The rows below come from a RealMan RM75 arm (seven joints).
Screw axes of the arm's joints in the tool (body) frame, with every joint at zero. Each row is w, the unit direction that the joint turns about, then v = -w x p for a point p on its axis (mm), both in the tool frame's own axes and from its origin. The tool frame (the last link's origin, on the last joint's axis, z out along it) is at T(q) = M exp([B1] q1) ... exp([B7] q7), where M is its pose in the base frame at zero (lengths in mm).
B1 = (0, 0, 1, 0, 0, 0)
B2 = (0, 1, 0, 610, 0, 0)
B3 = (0, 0, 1, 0, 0, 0)
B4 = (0, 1, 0, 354, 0, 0)
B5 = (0, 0, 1, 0, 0, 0)
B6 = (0, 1, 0, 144, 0, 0)
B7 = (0, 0, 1, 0, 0, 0)
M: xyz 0 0 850.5 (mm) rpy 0 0 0 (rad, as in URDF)
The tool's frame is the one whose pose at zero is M.
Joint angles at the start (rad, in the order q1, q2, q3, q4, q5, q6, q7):
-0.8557 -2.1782 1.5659 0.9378 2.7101 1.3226 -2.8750
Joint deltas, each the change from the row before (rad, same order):
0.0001 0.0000 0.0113 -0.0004 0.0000 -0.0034 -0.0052
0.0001 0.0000 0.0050 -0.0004 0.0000 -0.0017 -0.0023
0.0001 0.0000 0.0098 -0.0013 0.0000 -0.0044 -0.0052
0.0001 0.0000 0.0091 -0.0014 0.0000 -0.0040 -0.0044
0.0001 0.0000 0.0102 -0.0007 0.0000 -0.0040 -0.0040
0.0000 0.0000 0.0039 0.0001 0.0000 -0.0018 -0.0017
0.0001 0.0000 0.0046 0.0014 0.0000 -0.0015 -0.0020
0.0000 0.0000 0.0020 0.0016 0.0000 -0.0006 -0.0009
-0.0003 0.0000 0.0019 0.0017 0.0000 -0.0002 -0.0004
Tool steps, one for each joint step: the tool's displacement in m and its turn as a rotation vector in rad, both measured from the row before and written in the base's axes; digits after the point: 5 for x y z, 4 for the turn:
0.00010 -0.00065 -0.00124 -0.0010 0.0049 -0.0036
-0.00002 -0.00029 -0.00057 -0.0004 0.0022 -0.0015
-0.00008 -0.00047 -0.00117 0.0002 0.0039 -0.0026
-0.00014 -0.00047 -0.00109 -0.0002 0.0038 -0.0026
0.00003 -0.00052 -0.00115 -0.0007 0.0042 -0.0041
0.00014 -0.00013 -0.00042 0.0001 0.0013 -0.0019
0.00042 -0.00015 -0.00041 0.0001 0.0012 -0.0029
0.00045 0.00001 -0.00012 0.0004 0.0001 -0.0021
0.00056 0.00003 -0.00009 -0.0001 0.0002 -0.0026

